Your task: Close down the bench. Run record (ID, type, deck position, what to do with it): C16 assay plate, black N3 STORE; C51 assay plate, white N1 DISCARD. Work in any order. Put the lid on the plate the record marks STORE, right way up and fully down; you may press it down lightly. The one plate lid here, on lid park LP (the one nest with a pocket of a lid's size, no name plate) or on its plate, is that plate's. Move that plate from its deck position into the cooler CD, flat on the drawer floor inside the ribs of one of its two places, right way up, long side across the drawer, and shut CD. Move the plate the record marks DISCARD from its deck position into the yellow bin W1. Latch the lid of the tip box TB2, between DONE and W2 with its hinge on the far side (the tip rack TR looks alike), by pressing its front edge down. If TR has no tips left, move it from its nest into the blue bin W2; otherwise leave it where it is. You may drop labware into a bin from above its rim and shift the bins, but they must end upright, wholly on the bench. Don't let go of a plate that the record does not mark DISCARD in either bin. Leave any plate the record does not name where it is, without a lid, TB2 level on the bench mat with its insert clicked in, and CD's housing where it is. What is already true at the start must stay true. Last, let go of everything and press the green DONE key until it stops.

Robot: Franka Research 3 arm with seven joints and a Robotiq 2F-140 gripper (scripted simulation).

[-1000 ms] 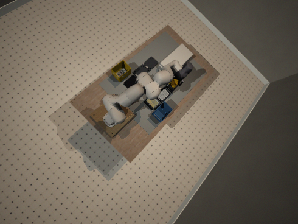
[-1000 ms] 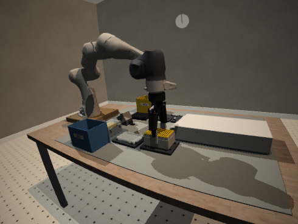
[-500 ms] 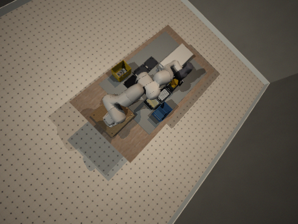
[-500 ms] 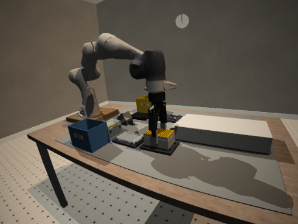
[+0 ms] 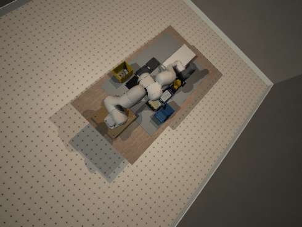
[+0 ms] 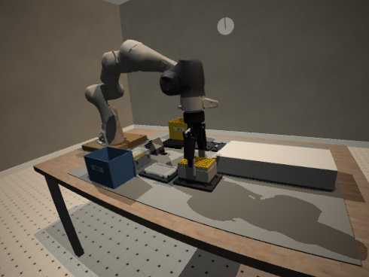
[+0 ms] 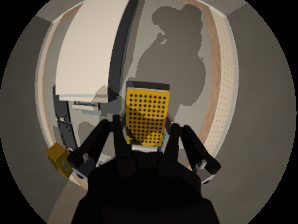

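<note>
Right now my hand is 340 mm past the blue bin W2, 180 mm to the left of it and 40 mm above it. Round my hand: cooler drawer 120 mm ahead, 200 mm to the left, 50 mm below; tip rack TR 10 mm behind, 10 mm to the right, 10 mm below; grey plate lid 90 mm ahead, 200 mm to the left, 50 mm below.
</note>
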